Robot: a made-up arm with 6 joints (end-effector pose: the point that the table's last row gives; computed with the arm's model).
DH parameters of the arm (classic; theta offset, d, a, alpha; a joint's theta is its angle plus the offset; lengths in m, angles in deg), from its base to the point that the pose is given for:
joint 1: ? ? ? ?
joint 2: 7.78 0 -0.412 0
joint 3: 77.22 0 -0.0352 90
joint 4: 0 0.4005 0 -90
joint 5: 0 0 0.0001 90
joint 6: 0 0.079 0 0
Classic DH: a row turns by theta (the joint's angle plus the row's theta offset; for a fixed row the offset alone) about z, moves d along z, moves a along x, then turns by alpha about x.
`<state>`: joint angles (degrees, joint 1 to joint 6).
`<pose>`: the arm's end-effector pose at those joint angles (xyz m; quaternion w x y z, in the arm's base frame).
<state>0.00 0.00 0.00 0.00 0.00 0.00</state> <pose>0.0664 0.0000 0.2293 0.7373 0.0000 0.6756 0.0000</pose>
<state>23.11 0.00 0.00 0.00 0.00 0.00</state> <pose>0.0611 0.0261 0.2293 0.7223 -0.1353 0.6619 0.1477</pose>
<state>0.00 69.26 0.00 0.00 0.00 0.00</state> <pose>0.1475 0.0000 0.0816 0.2227 0.0000 0.9749 0.0000</pose>
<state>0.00 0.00 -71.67 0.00 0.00 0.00</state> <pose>-0.3318 0.0000 0.6272 0.9932 0.0000 0.1161 0.0000</pose>
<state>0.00 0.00 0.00 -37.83 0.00 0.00</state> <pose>0.0664 -0.0001 0.2294 0.6975 -0.2190 0.6391 -0.2390</pose>
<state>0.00 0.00 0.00 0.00 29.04 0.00</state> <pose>0.0598 0.0000 0.1903 0.5443 0.0000 0.8389 0.0000</pose>
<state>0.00 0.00 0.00 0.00 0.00 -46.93</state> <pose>0.0664 0.0000 0.2293 0.6763 -0.2690 0.6197 -0.2936</pose>
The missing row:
joint 1: 0 0.0968 0 -90
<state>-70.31 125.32 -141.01 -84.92 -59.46 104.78</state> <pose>0.2926 -0.6167 0.5919 0.7885 0.0372 0.6109 -0.0610</pose>
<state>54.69 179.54 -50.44 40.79 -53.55 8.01</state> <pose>0.1649 0.1610 -0.3729 0.2608 -0.1352 0.9479 -0.1237</pose>
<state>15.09 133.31 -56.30 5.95 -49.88 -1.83</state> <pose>0.5332 0.1373 -0.0444 0.5554 -0.0725 0.8269 0.0502</pose>
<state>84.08 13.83 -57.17 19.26 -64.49 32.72</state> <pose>0.0058 -0.1722 0.6413 0.4208 0.2051 -0.1179 0.8758</pose>
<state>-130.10 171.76 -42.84 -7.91 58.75 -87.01</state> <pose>-0.0969 -0.1006 -0.2485 0.2156 0.1903 0.6654 0.6889</pose>
